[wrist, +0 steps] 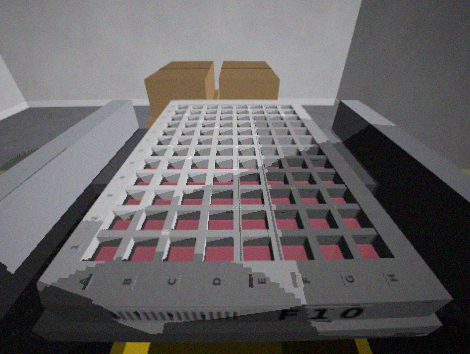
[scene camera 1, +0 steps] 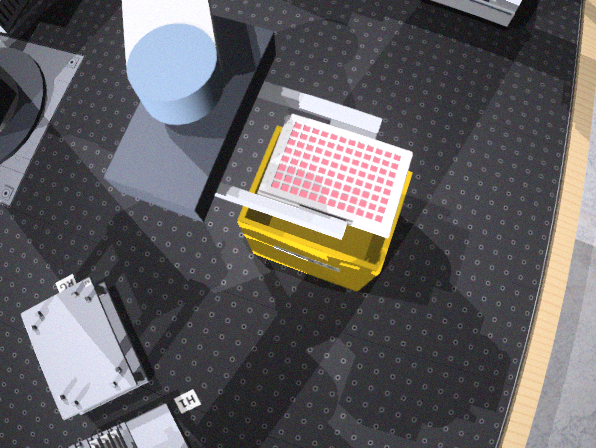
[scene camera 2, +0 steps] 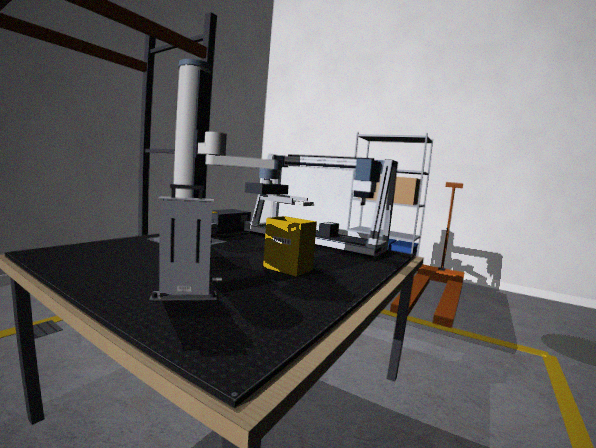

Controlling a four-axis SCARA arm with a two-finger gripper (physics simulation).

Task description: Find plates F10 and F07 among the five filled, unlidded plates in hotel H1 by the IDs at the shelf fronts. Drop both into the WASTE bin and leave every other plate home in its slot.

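Frame: origin at the arm's base, x back, y right, z up, level; centimetres.
Where they show: gripper, between the fingertips: (wrist: pixel 235 119) (scene camera 1: pixel 362 177) (scene camera 2: pixel 300 200).
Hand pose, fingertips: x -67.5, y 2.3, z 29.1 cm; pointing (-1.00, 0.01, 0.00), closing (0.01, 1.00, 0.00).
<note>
After its pixels a point has its place.
My gripper (scene camera 1: pixel 362 177) {z 29.1, x -67.5, y 2.3 cm} (scene camera 2: pixel 300 202) {z 29.1, x -67.5, y 2.3 cm} (wrist: pixel 235 119) {z 29.1, x -67.5, y 2.3 cm} is shut on plate F10 (scene camera 1: pixel 340 170) {z 28.9, x -65.4, y 2.2 cm} (wrist: pixel 220 287) {z 28.9, x -59.2, y 1.9 cm}, a white unlidded plate with pink-filled wells. Its ID shows at the near edge in the wrist view. The plate is level and held above the yellow WASTE bin (scene camera 1: pixel 320 270) {z 8.6, x -66.5, y 8.5 cm} (scene camera 2: pixel 287 255) {z 8.4, x -67.7, y 8.5 cm} (wrist: pixel 131 347) {z 20.5, x -60.3, y -2.8 cm}. In scene camera 1 its long side runs roughly along the bin's, and it covers much of the opening, towards the back. Part of hotel H1 (scene camera 1: pixel 155 425) {z 2.1, x -51.6, y 36.7 cm} shows at the bottom left of that view, beside its label. Plate F07 cannot be made out; the bin's floor is mostly hidden.
A grey-white stand (scene camera 1: pixel 75 345) {z 7.3, x -38.3, y 29.6 cm} with small pegs, by the RG label, is left of the bin near H1. In scene camera 2, the arm column (scene camera 2: pixel 186 130) {z 56.1, x -4.0, y 6.3 cm} stands left of the bin and a gantry frame (scene camera 2: pixel 387 205) {z 27.3, x -84.7, y -59.9 cm} stands behind it. The wooden table edge (scene camera 1: pixel 540 320) {z 0.0, x -101.9, y 3.9 cm} runs along the right.
</note>
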